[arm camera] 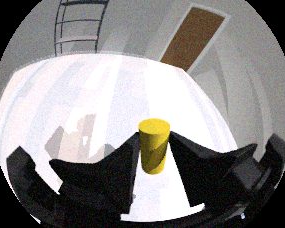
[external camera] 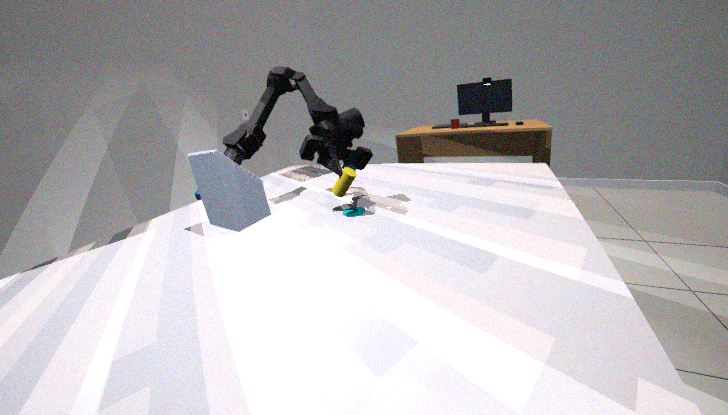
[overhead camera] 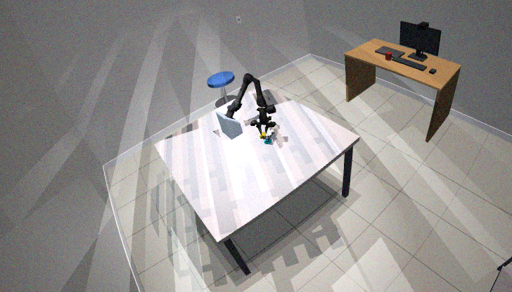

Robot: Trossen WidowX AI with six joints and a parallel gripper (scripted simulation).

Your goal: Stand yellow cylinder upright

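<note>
My gripper tip is now 110 mm above the cyan circle, 40 mm to the right of it and 30 mm past it. Also, from my gripper tip: yellow tall cylinder 20 mm below, 10 mm behind.
</note>
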